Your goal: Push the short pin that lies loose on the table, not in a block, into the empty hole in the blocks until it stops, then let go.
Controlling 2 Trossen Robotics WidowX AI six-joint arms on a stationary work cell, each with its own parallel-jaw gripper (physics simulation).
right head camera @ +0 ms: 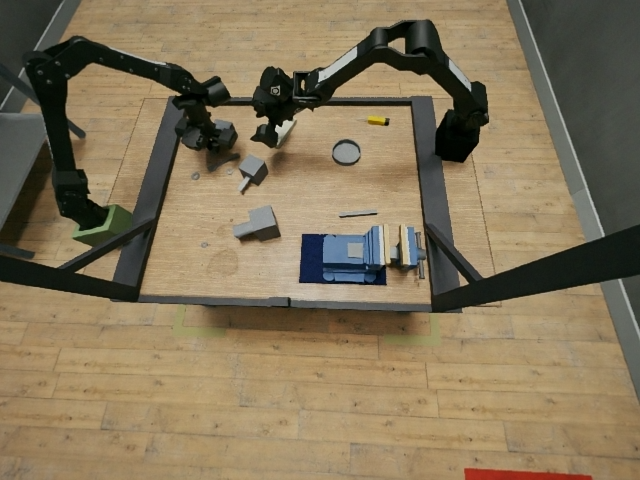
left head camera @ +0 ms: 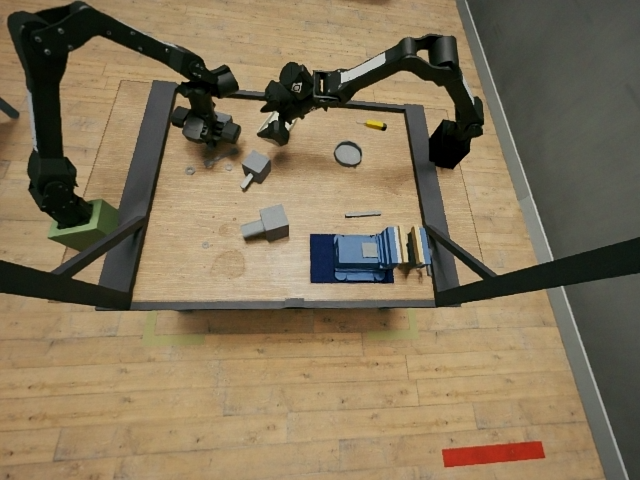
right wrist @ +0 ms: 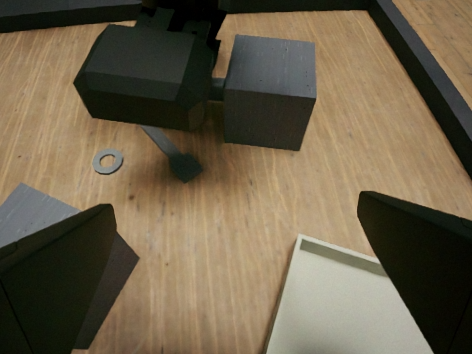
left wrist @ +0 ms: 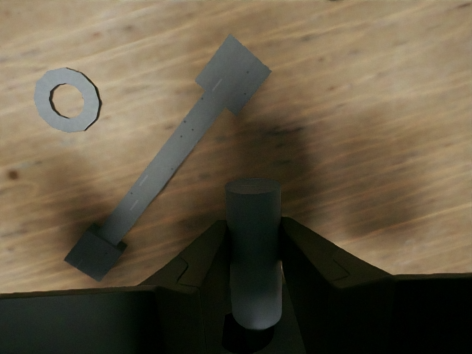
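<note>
A short round grey pin is held between my left fingers. My left gripper is shut on it, above the table beside a wrench. A grey block stands close to the left gripper; a short round stub joins its side and runs behind the gripper, and I cannot tell whether it is the held pin. Another block has a thin bar sticking out. A larger block has a thick pin. The empty hole is not visible. My right gripper is open and empty.
The wrench and washer lie near the left gripper. A pale tray lies below the right gripper. A round dish, yellow screwdriver, grey bar and blue vise are farther right.
</note>
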